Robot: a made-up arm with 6 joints.
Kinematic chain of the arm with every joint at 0, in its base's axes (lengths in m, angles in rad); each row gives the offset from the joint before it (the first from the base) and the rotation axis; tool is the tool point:
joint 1: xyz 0 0 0.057 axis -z
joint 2: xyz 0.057 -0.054 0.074 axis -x
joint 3: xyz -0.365 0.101 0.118 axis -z
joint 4: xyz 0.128 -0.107 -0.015 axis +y
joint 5: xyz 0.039 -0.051 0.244 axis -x
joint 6: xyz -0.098 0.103 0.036 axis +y
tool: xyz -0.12 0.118 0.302
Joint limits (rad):
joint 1: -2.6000..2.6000
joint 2: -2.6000..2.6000
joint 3: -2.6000..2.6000
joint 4: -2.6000..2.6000
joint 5: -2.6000..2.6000
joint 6: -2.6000..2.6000
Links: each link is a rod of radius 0.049 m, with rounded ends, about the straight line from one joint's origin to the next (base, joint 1, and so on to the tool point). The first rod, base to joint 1, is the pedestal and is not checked.
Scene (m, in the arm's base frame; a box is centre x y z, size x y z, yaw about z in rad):
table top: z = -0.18
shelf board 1: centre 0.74 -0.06 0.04 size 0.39 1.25 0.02 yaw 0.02
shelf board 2: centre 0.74 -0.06 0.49 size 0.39 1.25 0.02 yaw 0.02
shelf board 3: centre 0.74 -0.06 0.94 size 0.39 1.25 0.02 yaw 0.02
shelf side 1: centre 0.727 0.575 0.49 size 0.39 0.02 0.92 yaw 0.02
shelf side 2: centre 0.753 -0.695 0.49 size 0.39 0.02 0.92 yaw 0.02
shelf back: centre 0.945 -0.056 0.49 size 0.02 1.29 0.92 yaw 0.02
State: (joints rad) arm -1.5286 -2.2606 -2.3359 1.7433 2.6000 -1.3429
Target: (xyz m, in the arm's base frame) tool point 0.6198 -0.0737 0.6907
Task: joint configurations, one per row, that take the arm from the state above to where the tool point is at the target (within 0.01 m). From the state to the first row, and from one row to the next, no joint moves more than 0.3 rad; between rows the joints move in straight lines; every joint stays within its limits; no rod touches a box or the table.
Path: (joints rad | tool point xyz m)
1: -1.3805 -2.0652 -2.3360 1.5666 2.5699 -1.0805 | 0.6401 -0.3472 0.2961
2: -1.2324 -1.8698 -2.3361 1.3898 2.5399 -0.8182 | 0.4962 -0.3480 0.2975
3: -1.0843 -1.6744 -2.3362 1.2131 2.5098 -0.5558 | 0.3390 -0.3237 0.2942
4: -1.2292 -1.5274 -2.1407 1.4016 2.4534 -0.7902 | 0.4179 -0.3005 0.4111
5: -1.3741 -1.3803 -1.9451 1.5901 2.3971 -1.0245 | 0.4277 -0.2140 0.5636
6: -1.5190 -1.2333 -1.7496 1.7786 2.3407 -1.2589 | 0.3441 -0.0792 0.6907
7: -1.6504 -1.5298 -1.9333 1.8433 2.4704 -1.4126 | 0.4668 -0.0683 0.7091
8: -1.7818 -1.8264 -2.1170 1.9080 2.6000 -1.5664 | 0.6198 -0.0737 0.6907

